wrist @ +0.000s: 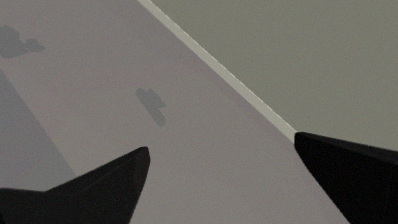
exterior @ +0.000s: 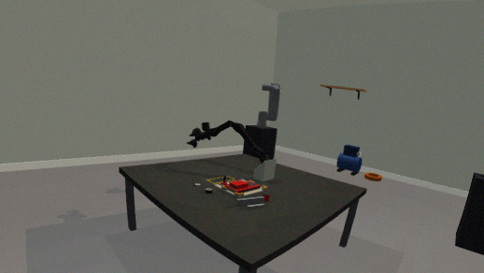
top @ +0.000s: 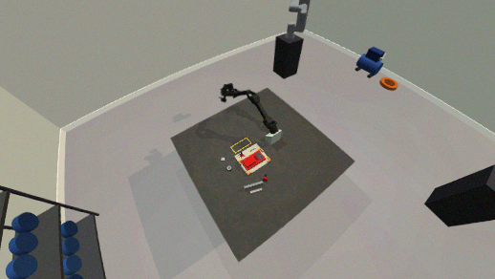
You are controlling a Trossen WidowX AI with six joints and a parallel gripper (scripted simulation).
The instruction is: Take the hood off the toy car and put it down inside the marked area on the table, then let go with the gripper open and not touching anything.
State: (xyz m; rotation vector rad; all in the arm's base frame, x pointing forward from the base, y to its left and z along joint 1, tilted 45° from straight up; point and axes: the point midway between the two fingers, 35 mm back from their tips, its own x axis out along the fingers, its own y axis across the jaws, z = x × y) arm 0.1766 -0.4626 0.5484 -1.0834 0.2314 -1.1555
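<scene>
Now: the hood 83 cm to the left of my gripper tip, 15 cm ahead of it and 11 cm below it.
</scene>
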